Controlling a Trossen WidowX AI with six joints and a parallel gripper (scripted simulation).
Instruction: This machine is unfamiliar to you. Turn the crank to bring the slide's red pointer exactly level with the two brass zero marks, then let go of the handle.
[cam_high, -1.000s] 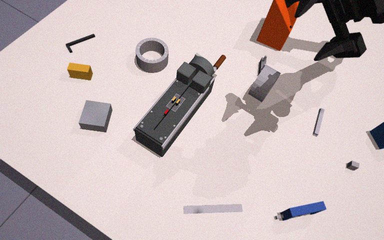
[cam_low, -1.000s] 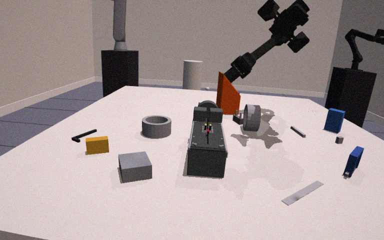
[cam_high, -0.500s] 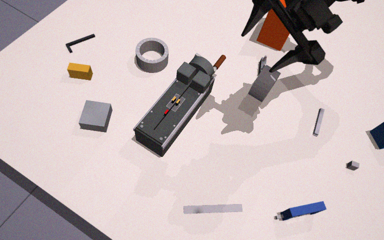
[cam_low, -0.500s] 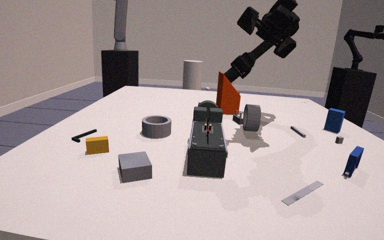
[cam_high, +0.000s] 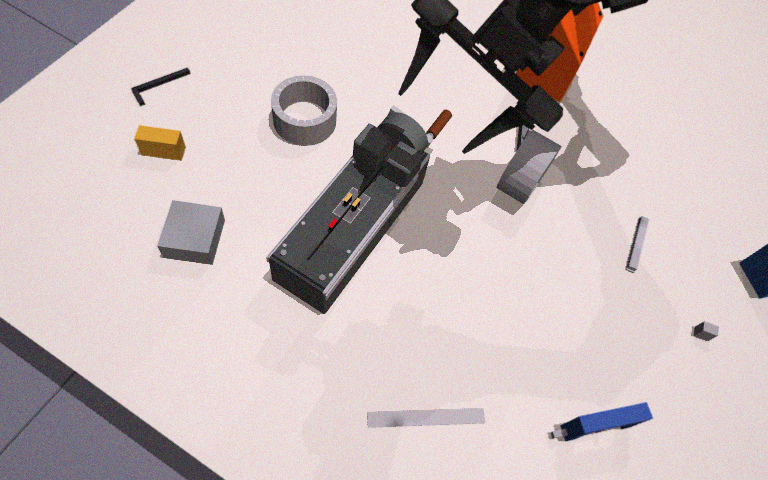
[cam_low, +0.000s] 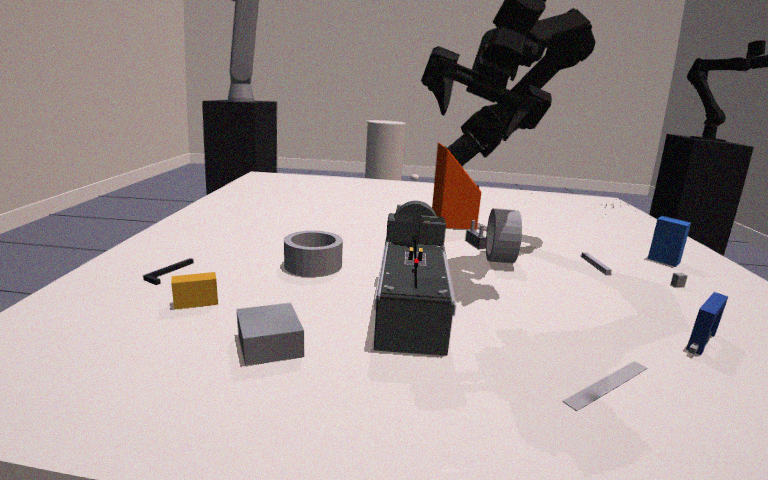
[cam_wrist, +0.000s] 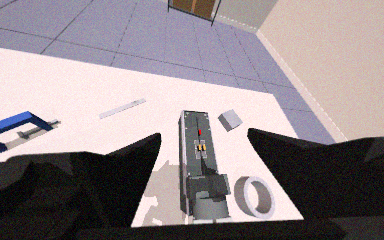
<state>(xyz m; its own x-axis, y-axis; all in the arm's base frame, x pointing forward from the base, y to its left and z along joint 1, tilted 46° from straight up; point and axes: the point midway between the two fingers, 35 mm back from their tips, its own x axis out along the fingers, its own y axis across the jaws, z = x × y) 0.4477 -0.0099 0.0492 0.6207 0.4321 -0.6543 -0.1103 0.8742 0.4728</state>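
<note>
The crank handle lies 140 mm behind my gripper tip, 50 mm to the right of it and 180 mm below it. Round my gripper tip: grey strip 190 mm ahead, 180 mm to the left, 260 mm below; then red pointer 90 mm ahead, 60 mm to the right, 180 mm below; then grey cube 190 mm ahead, 220 mm to the right, 240 mm below.
</note>
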